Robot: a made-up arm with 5 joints.
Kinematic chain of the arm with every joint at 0, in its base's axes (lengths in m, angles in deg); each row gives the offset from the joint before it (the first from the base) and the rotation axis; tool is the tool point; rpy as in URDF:
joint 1: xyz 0.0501 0 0.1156 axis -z
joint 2: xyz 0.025 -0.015 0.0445 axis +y
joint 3: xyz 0.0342 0 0.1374 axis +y
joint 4: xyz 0.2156 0 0.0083 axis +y
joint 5: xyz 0.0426 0.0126 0 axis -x
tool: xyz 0 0 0 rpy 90 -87.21 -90
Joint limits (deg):
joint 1: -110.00..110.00
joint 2: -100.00..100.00
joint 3: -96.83..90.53
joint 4: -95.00..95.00
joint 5: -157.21..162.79
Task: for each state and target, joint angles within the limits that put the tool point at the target. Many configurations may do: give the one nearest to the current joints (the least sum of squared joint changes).
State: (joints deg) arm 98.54 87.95 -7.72 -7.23 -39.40
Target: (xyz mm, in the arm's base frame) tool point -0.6 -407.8 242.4
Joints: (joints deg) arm 96.75 51.78 -53.54 -10.83 -39.40
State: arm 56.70 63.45 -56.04 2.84 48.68
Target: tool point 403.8 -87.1 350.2
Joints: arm 13.46 29.01 -48.26 9.01 48.68
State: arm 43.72 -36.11 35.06 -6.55 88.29
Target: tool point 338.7 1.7 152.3
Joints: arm -0.81 5.57 30.48 -6.43 88.29
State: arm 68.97 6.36 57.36 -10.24 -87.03
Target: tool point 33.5 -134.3 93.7
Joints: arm 96.03 -38.50 90.53 -6.56 -87.03
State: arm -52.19 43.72 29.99 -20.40 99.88
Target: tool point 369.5 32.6 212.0
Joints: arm -6.26 8.02 15.92 -24.67 99.88
